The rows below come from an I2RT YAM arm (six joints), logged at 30 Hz.
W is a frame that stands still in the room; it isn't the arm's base.
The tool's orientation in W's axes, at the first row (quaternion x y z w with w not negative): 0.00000 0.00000 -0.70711 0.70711
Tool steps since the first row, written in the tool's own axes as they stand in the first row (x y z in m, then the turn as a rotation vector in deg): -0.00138 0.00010 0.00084 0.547 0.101 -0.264; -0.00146 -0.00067 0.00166 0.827 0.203 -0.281; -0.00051 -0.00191 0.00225 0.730 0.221 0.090; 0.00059 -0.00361 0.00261 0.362 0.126 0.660; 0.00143 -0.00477 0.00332 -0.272 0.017 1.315; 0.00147 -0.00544 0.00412 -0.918 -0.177 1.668
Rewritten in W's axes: 0.00010 0.00138 0.00084 0.101 -0.547 -0.264; -0.00067 0.00146 0.00166 0.203 -0.827 -0.281; -0.00191 0.00051 0.00225 0.221 -0.730 0.090; -0.00361 -0.00059 0.00261 0.126 -0.362 0.660; -0.00477 -0.00143 0.00332 0.017 0.272 1.315; -0.00544 -0.00147 0.00412 -0.177 0.918 1.668
